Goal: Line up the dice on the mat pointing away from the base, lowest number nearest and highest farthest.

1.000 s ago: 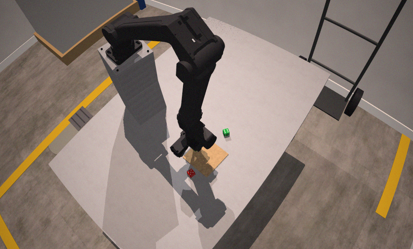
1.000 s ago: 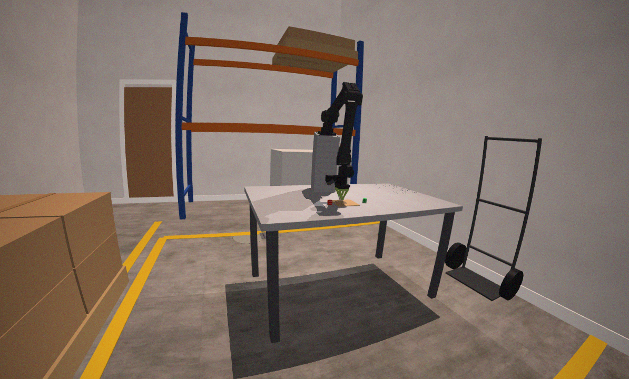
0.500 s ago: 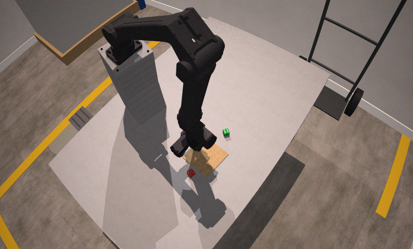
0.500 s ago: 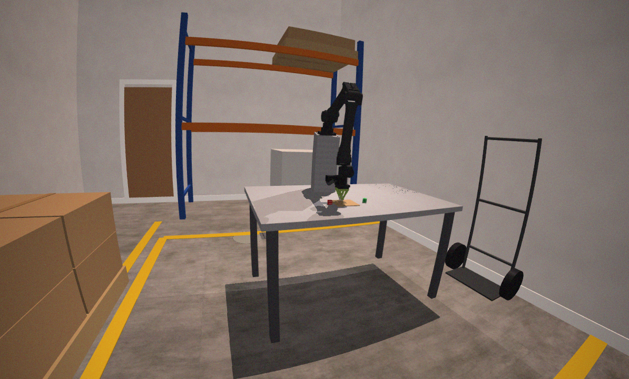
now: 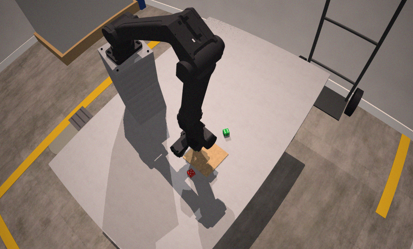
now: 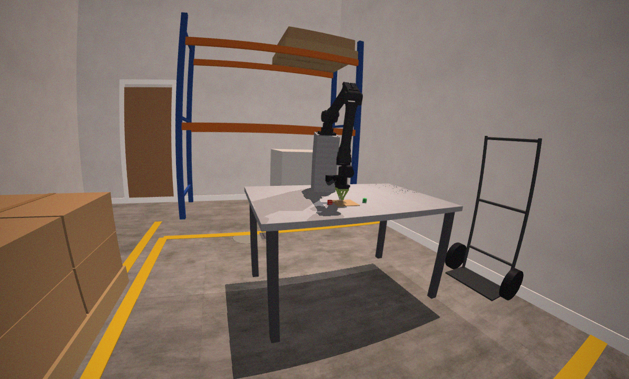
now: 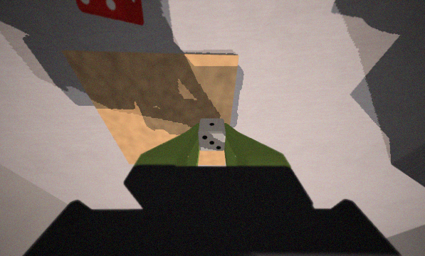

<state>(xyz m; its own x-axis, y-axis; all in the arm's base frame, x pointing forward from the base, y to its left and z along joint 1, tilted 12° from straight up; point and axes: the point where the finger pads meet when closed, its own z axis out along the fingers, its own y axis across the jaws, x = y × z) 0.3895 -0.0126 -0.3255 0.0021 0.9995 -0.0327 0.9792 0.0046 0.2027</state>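
The white die is right at my hand. From my hand the other things lie so: red die: 10 cm to the right, 6 cm ahead, 1 cm below; then green die: 14 cm to the left, 5 cm ahead, 1 cm below; then tan mat: 5 cm ahead, 2 cm below.
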